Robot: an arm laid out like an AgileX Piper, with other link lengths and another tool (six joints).
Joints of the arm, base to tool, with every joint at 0 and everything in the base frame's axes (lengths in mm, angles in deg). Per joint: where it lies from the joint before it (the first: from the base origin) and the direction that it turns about. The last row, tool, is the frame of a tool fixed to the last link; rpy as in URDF.
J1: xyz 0 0 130.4 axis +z
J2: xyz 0 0 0 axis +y
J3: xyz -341.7 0 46.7 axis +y
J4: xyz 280.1 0 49.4 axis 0.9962 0 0.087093
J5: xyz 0 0 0 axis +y
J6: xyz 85.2 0 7.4 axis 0.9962 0 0.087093
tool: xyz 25.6 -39 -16.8 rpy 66.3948 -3.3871 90.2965
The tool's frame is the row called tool.
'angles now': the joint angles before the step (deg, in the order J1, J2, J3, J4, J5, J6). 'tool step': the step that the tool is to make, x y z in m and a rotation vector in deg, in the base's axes. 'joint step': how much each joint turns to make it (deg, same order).
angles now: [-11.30, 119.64, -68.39, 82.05, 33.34, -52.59]
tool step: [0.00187, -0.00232, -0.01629, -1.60, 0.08, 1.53]
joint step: [0.00, 2.08, 0.00, 1.29, -0.42, -4.17]
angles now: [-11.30, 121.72, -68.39, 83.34, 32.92, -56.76]
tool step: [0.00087, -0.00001, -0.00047, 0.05, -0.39, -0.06]
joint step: [0.00, 0.11, 0.00, 0.87, 0.00, -0.89]
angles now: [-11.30, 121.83, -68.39, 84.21, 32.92, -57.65]
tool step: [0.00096, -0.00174, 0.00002, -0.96, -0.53, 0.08]
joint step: [0.00, 0.00, -0.01, 0.38, -0.64, -1.18]
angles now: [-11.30, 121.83, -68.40, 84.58, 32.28, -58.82]
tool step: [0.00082, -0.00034, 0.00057, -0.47, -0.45, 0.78]
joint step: [0.00, 0.00, -0.11, -0.14, 0.20, -0.82]
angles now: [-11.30, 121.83, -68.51, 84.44, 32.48, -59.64]
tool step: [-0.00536, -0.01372, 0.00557, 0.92, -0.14, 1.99]
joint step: [-2.37, -0.67, 0.00, -3.03, 3.67, 0.51]
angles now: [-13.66, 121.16, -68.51, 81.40, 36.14, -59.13]
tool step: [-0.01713, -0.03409, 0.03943, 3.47, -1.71, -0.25]
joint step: [-6.01, -4.89, 0.00, -4.84, 7.46, 4.47]
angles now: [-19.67, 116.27, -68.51, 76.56, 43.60, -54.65]
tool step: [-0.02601, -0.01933, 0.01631, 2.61, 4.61, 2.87]
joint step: [-4.16, -2.46, -0.06, -9.27, 7.88, 7.59]
